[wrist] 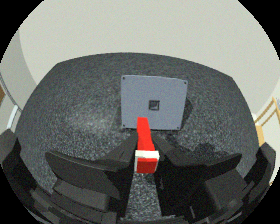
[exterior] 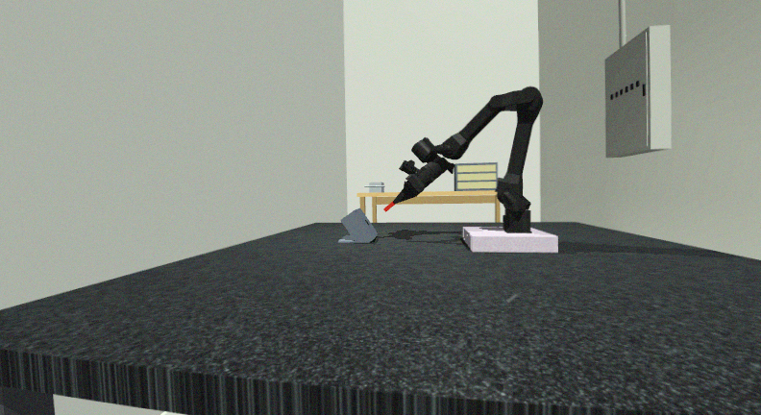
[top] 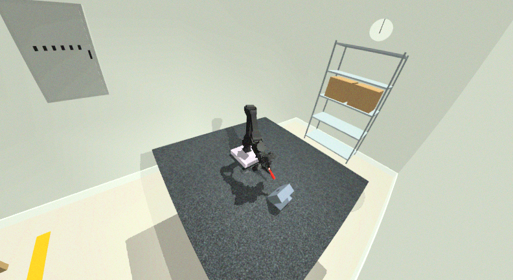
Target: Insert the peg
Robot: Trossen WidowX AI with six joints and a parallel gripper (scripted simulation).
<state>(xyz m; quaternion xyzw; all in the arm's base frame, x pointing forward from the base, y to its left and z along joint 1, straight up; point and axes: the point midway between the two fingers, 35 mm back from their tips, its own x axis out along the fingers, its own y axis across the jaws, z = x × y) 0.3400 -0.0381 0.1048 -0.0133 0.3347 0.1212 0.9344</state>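
Right now the sloped grey panel is 12 cm ahead of my gripper tip, 1 cm to the left of it and 8 cm below it. The rest, counted from my gripper tip: red peg: 1 cm behind, 1 cm above.
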